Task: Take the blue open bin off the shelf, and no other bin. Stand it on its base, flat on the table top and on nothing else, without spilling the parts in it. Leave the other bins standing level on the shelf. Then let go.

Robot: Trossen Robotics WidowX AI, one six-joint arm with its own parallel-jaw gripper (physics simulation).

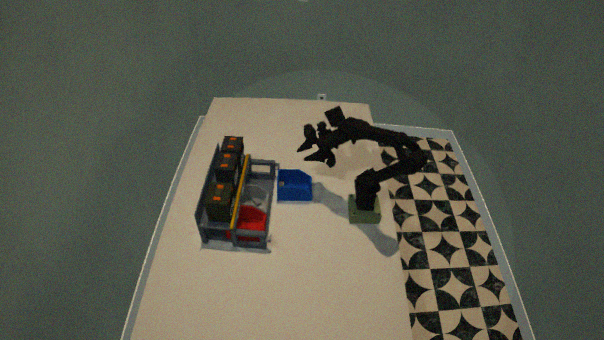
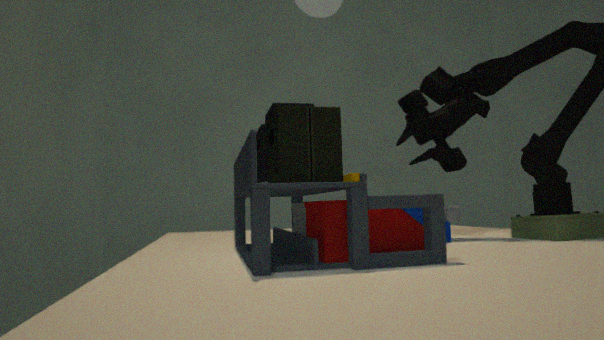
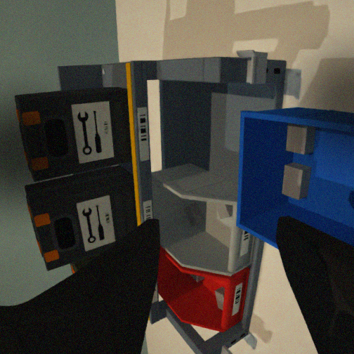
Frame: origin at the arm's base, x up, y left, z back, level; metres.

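Seen in the pictures: gripper, between the fingertips: [image 1: 300, 155] [image 2: 403, 154]; arm's base, origin of its link: [image 1: 365, 204] [image 2: 554, 214].
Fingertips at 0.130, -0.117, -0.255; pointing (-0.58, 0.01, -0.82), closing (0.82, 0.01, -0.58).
Offsets run from my fingertips to a thing's top centre, as dx, dy, dz. Level surfaces: height alone.
The blue open bin @[-0.098, +0.023, -0.017] [image 1: 295, 186] [image 2: 448, 232] [image 3: 265, 175] stands upright on the table top @[dx -0.173] [image 1: 310, 270], close beside the open side of the shelf [image 1: 252, 233] [image 2: 260, 230] [image 3: 190, 69]. Whether the bin and shelf touch cannot be told. Small grey parts [image 3: 296, 181] lie inside it. The red bin @[-0.092, +0.232, -0.186] [image 1: 252, 220] [image 2: 397, 230] [image 3: 200, 295] and the grey bin @[-0.092, +0.124, -0.183] [image 1: 256, 192] [image 3: 200, 250] sit side by side in the shelf's lower level and look level. My gripper [image 1: 302, 155] [image 2: 404, 154] [image 3: 218, 228] is open and empty, up in the air above the table and apart from the bins, its fingers pointing towards the shelf.
Several dark cases @[+0.061, +0.113, -0.259] [image 1: 227, 165] @[+0.024, +0.232, -0.267] [image 2: 290, 142] [image 3: 65, 135] with orange latches stand on the shelf's upper level, behind a yellow strip @[-0.061, +0.120, -0.217] [image 1: 240, 192] [image 3: 133, 145]. The arm's green base [image 1: 364, 215] [image 2: 555, 227] stands on the right, beside a black-and-cream patterned area [image 1: 452, 287].
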